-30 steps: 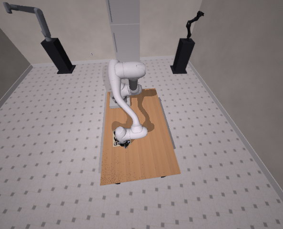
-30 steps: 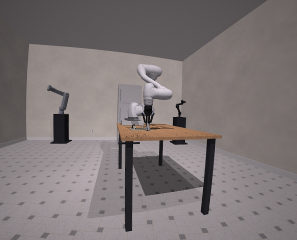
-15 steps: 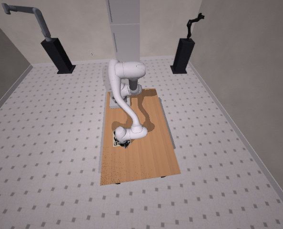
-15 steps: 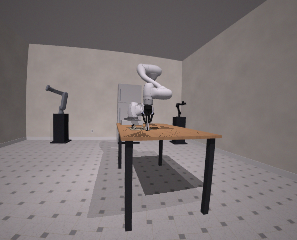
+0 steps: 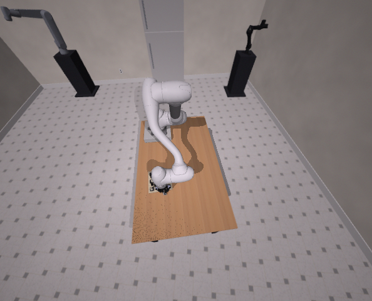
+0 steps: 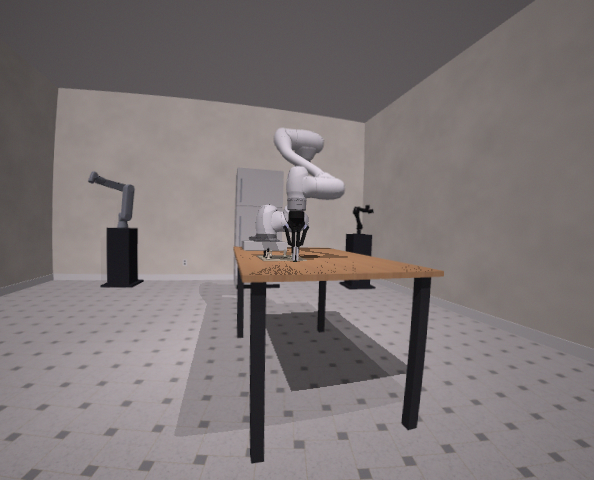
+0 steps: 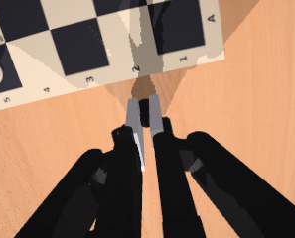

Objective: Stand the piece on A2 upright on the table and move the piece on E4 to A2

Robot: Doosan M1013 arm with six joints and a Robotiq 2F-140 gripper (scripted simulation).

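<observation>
Now: hand 30 mm above the black pawn. Also, from my hand: small chessboard (130 mm behind, 50 mm to the right, 40 mm below).
</observation>
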